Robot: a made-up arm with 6 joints.
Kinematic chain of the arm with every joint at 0, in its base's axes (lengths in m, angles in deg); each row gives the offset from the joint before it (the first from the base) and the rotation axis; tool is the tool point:
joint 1: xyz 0 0 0.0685 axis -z
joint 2: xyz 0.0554 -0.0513 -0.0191 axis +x
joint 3: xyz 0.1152 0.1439 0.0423 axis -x
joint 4: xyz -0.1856 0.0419 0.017 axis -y
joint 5: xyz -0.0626 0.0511 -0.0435 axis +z
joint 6: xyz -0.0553 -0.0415 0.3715 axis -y
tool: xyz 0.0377 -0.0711 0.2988
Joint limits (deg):
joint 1: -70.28..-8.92
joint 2: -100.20..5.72
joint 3: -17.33..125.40
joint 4: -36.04..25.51
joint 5: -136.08..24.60
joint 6: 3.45..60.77
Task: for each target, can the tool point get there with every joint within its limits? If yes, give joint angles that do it. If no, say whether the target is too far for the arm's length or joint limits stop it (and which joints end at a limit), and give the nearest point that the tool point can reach.
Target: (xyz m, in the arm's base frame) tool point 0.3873 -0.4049 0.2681
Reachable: no: joint limits stop it (at a limit: joint 1, joint 2, joint 3, joint 5, joint 6) | nearest point 0.1072 -0.3910 0.5186 | short by 0.376 m
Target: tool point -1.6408 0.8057 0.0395
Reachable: no: too far | nearest point -0.7175 0.3523 0.0449 | short by 1.029 m
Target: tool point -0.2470 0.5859 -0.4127
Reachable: yes | joints -14.61 -30.09 66.15 -4.73 -101.45 48.89
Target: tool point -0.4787 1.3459 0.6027
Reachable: no: too far | nearest point -0.2498 0.7023 0.3474 | short by 0.729 m
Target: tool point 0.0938 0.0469 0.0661
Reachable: no: joint limits stop it (at a limit: joint 1, joint 3, joint 4, joint 5, joint 6) | nearest point -0.0312 0.5317 0.1663 | short by 0.511 m
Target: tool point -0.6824 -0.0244 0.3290
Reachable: yes | joints -41.64 -12.22 18.06 19.45 -34.32 54.25
